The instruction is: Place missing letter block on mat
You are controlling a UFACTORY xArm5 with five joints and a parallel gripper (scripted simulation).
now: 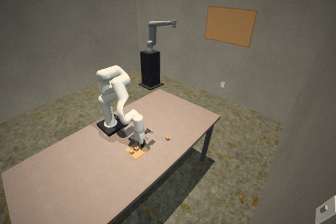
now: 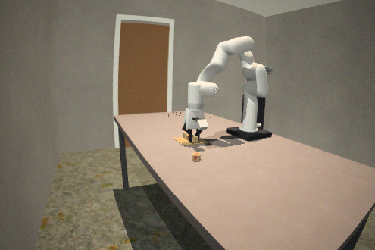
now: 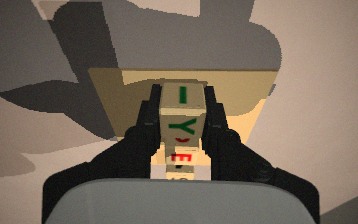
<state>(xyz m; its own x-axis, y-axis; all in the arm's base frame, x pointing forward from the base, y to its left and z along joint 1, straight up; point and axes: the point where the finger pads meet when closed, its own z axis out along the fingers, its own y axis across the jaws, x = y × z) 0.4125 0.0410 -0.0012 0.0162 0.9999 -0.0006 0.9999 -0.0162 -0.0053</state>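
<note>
My hand is 10 mm above the tan letter block. Also, from my hand: dark S block: 100 mm to the right, 10 mm below; red E block: 50 mm to the right, 10 mm below; tan mat: 50 mm to the right, 30 mm below.
</note>
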